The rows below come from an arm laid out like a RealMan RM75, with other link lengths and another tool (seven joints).
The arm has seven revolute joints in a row. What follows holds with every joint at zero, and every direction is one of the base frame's.
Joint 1 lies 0.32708 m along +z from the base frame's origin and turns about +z.
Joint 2 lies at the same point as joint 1 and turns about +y.
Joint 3 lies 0.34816 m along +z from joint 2 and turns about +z.
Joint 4 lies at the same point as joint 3 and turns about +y.
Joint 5 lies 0.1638 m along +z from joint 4 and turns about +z.
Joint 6 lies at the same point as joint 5 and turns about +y.
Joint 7 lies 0.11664 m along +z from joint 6 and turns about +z.
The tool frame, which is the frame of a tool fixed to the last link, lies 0.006 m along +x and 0.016 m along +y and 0.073 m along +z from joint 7; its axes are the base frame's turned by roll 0, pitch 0.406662 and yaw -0.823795 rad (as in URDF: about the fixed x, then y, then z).
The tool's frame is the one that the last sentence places.
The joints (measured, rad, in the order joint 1, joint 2, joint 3, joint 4, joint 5, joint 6, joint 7), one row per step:
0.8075 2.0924 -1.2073 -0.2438 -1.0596 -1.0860 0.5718
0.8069 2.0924 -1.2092 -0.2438 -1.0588 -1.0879 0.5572
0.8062 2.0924 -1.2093 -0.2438 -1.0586 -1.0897 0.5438
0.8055 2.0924 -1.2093 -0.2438 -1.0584 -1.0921 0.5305
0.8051 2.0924 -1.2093 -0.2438 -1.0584 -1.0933 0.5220
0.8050 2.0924 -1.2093 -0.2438 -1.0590 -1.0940 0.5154
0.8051 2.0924 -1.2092 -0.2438 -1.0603 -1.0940 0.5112
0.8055 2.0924 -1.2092 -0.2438 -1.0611 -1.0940 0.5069
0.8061 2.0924 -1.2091 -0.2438 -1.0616 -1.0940 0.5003
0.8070 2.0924 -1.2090 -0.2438 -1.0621 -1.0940 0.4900
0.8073 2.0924 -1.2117 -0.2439 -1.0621 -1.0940 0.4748
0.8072 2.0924 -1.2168 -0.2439 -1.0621 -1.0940 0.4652
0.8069 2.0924 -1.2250 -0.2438 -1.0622 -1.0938 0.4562
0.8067 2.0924 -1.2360 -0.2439 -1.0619 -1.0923 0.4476
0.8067 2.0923 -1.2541 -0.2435 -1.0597 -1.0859 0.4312
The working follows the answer.
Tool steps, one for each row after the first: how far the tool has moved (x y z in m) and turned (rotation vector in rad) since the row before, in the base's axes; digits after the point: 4 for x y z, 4 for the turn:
0.0002 -0.0004 -0.0002 0.0064 -0.0076 0.0107
0.0002 -0.0002 0.0000 0.0066 -0.0064 0.0091
0.0001 -0.0003 0.0000 0.0065 -0.0059 0.0095
0.0001 -0.0001 0.0000 0.0042 -0.0040 0.0059
0.0001 -0.0001 -0.0001 0.0031 -0.0037 0.0049
0.0001 -0.0001 -0.0002 0.0017 -0.0033 0.0032
-0.0001 0.0000 -0.0001 0.0020 -0.0030 0.0035
-0.0001 0.0001 -0.0001 0.0034 -0.0040 0.0050
-0.0002 0.0002 -0.0001 0.0054 -0.0060 0.0076
0.0001 -0.0002 -0.0004 0.0066 -0.0101 0.0114
0.0003 -0.0006 -0.0008 0.0021 -0.0085 0.0086
0.0004 -0.0011 -0.0013 -0.0001 -0.0102 0.0094
0.0006 -0.0012 -0.0016 -0.0013 -0.0121 0.0097
0.0015 -0.0013 -0.0026 0.0008 -0.0222 0.0139

Tool pose at each row, in the base's axes (x y z in m, rotation vector in rad; rounded; the steps above come from the unrounded poses):
0.1834 0.4429 -0.0460 -2.0487 -0.6906 -0.0682
0.1836 0.4425 -0.0462 -2.0394 -0.7052 -0.0720
0.1838 0.4423 -0.0462 -2.0303 -0.7174 -0.0755
0.1839 0.4420 -0.0462 -2.0211 -0.7295 -0.0782
0.1841 0.4418 -0.0462 -2.0152 -0.7373 -0.0804
0.1841 0.4417 -0.0463 -2.0108 -0.7440 -0.0824
0.1842 0.4417 -0.0464 -2.0082 -0.7490 -0.0845
0.1842 0.4417 -0.0465 -2.0053 -0.7540 -0.0862
0.1840 0.4418 -0.0466 -2.0005 -0.7609 -0.0885
0.1838 0.4421 -0.0467 -1.9930 -0.7713 -0.0921
0.1839 0.4419 -0.0472 -1.9830 -0.7878 -0.0980
0.1842 0.4413 -0.0479 -1.9782 -0.8013 -0.1022
0.1846 0.4402 -0.0492 -1.9753 -0.8171 -0.1068
0.1852 0.4390 -0.0509 -1.9735 -0.8347 -0.1127
0.1866 0.4377 -0.0535 -1.9686 -0.8624 -0.1270

